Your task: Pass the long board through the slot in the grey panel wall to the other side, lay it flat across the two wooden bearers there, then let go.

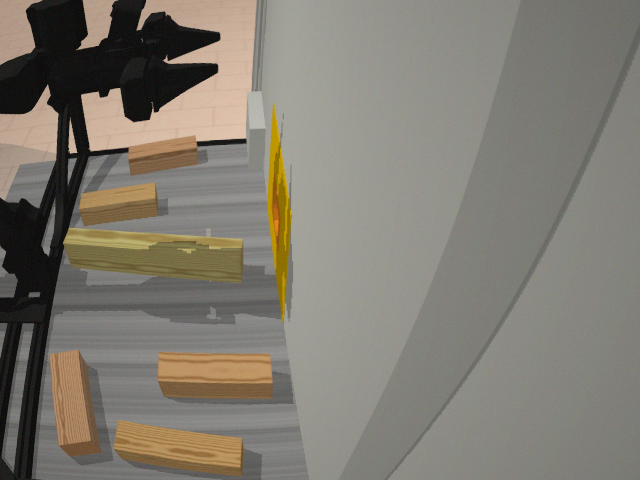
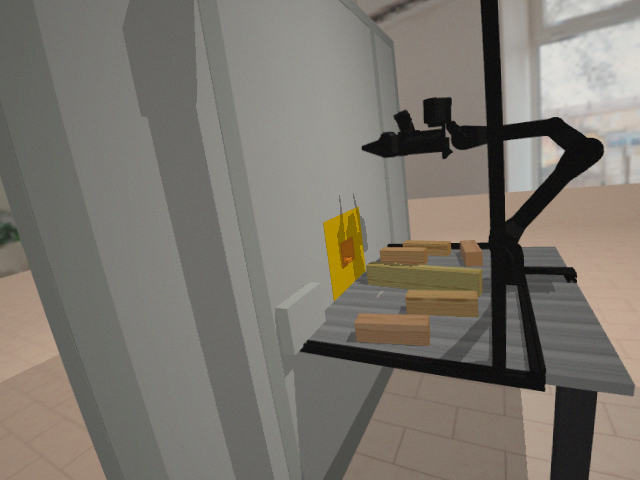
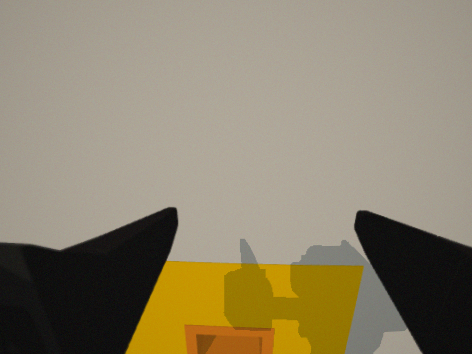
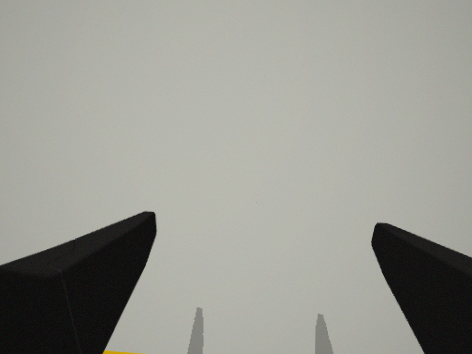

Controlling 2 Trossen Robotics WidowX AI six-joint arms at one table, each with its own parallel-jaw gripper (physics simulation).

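Places are measured from the left arm's base along level axes (x ahead, y left, z up), in millimetres.
Where they show: left gripper, between the fingertips: (image 3: 265, 217); right gripper, between the fingertips: (image 1: 219, 51) (image 2: 367, 148) (image 4: 264, 228); right arm's base, origin of its link: (image 1: 35, 277) (image 2: 509, 280).
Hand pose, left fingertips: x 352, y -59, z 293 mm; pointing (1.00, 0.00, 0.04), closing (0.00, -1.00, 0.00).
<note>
After its pixels a point has its place.
The long yellow-green board (image 1: 129, 253) {x 724, y -18, z 32 mm} (image 2: 423, 277) {x 707, y -52, z 20 mm} lies on the grey table, one end toward the grey panel wall (image 1: 387, 155) {x 483, y 341, z 484 mm} (image 2: 289, 129) {x 483, y -257, z 438 mm} (image 3: 250, 100) {x 433, y -52, z 352 mm} (image 4: 250, 100) {x 482, y -7, z 431 mm} but apart from it. The orange-rimmed slot (image 1: 276, 224) {x 482, y -34, z 64 mm} (image 2: 347, 241) {x 484, y -29, z 119 mm} (image 3: 191, 340) {x 431, y 7, z 104 mm} sits in a yellow plate (image 1: 281, 289) {x 484, y 62, z 28 mm} (image 2: 338, 284) {x 484, y -123, z 17 mm} (image 3: 155, 300) {x 431, y 42, z 157 mm} on the wall. My right gripper (image 1: 218, 52) {x 568, y 0, z 382 mm} (image 2: 363, 148) {x 568, y 0, z 382 mm} (image 4: 264, 228) {x 568, y 0, z 382 mm} is open and empty, high above the table, pointing at the wall. My left gripper (image 3: 265, 217) {x 352, y -59, z 293 mm} is open and empty, facing the wall above the slot. I cannot tell which blocks, if any, are the two bearers.
Short wooden blocks (image 1: 163, 155) {x 686, y -288, z 19 mm} (image 2: 391, 330) {x 696, y -331, z 11 mm} lie on both sides of the board; one block (image 1: 118, 204) {x 762, y -147, z 22 mm} (image 2: 442, 304) {x 774, y -190, z 9 mm} is close to it. A pale grey block (image 1: 255, 129) {x 502, y -270, z 79 mm} (image 2: 305, 315) {x 512, y -354, z 37 mm} stands against the wall. A black upright post (image 2: 493, 206) {x 883, y -380, z 257 mm} rises from the table frame.
</note>
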